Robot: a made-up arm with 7 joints. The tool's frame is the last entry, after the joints.
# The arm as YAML. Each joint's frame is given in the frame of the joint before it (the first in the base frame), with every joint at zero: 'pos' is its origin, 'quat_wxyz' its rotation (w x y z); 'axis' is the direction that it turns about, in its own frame. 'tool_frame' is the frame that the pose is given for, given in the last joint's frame.
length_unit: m
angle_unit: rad
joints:
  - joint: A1
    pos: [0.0, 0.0, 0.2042]
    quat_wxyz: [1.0, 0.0, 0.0, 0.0]
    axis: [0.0, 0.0, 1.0]
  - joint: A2
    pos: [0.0, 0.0, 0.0]
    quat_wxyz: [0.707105, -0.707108, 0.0, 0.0]
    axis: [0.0, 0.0, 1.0]
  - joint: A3
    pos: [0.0, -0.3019, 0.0]
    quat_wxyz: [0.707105, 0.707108, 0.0, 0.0]
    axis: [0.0, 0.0, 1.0]
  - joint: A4
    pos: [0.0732, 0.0, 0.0]
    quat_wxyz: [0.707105, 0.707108, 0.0, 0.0]
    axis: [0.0, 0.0, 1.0]
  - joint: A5
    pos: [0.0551, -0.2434, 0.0]
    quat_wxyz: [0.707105, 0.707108, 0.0, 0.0]
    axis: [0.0, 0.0, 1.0]
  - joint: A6
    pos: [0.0, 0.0, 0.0]
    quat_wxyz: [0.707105, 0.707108, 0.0, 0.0]
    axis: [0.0, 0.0, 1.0]
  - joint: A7
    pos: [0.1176, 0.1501, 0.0]
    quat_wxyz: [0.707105, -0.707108, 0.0, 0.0]
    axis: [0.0, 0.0, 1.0]
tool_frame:
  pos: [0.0, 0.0, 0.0]
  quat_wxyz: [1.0, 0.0, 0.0, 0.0]
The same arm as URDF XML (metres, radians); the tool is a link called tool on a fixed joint. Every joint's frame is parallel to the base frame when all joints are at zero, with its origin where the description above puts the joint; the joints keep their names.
<robot name="arm">
<joint name="tool_fixed" type="fixed"><parent link="link7"/><child link="tool"/><origin xyz="0 0 0" rpy="-3.1416 0 0"/></joint>
<joint name="A7" type="continuous"><parent link="link6"/><child link="link7"/><origin xyz="0.1176 0 -0.1501"/><axis xyz="0 0 -1"/></joint>
<joint name="A6" type="continuous"><parent link="link5"/><child link="link6"/><origin xyz="0 0 0"/><axis xyz="0 1 0"/></joint>
<joint name="A5" type="continuous"><parent link="link4"/><child link="link5"/><origin xyz="0.0551 0 -0.2434"/><axis xyz="0 0 -1"/></joint>
<joint name="A4" type="continuous"><parent link="link3"/><child link="link4"/><origin xyz="0.0732 0 0"/><axis xyz="0 -1 0"/></joint>
<joint name="A3" type="continuous"><parent link="link2"/><child link="link3"/><origin xyz="0 0 0.3019"/><axis xyz="0 0 1"/></joint>
<joint name="A2" type="continuous"><parent link="link1"/><child link="link2"/><origin xyz="0 0 0"/><axis xyz="0 1 0"/></joint>
<joint name="A1" type="continuous"><parent link="base"/><child link="link1"/><origin xyz="0 0 0.2042"/><axis xyz="0 0 1"/></joint>
<link name="base"/>
<link name="link1"/>
<link name="link2"/>
<link name="link3"/>
<link name="link4"/>
<link name="link5"/>
<link name="link6"/>
<link name="link7"/>
<link name="tool"/>
</robot>

